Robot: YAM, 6 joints.
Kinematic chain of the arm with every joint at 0, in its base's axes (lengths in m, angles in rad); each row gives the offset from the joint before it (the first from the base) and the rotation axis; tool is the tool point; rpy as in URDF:
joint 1: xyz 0 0 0.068 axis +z
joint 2: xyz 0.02 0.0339 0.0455 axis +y
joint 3: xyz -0.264 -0.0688 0 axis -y
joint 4: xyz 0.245 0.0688 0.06 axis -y
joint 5: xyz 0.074 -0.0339 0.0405 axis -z
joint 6: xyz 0.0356 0 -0.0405 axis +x
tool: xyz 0 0 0 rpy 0 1.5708 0
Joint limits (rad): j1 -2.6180..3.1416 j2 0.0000..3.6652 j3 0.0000..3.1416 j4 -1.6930..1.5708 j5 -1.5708..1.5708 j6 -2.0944..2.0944
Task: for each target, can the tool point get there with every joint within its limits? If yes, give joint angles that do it. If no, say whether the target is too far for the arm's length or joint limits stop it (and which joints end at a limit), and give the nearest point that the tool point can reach.
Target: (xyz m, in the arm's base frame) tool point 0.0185 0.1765 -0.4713
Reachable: no: joint limits stop it (at a limit: joint 2) | nearest point 0.0201 0.1914 -0.3760 | short by 0.097 m
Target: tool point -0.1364 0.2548 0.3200
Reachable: yes | joints 1.9751 1.4859 1.3813 -1.0476 -0.7840 1.2346
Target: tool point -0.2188 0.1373 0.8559
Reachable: no: too far | nearest point -0.1790 0.1123 0.7094 | short by 0.154 m
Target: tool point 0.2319 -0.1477 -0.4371
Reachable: no: joint limits stop it (at a limit: joint 2) | nearest point 0.2289 -0.1458 -0.3796 | short by 0.058 m
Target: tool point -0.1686 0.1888 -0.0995
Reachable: yes | joints 2.2591 2.5576 0.7212 0.4432 -0.2938 -1.2719
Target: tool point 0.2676 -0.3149 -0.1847
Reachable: yes | joints -0.9492 3.3076 2.2600 -1.0590 -1.2842 -1.0872
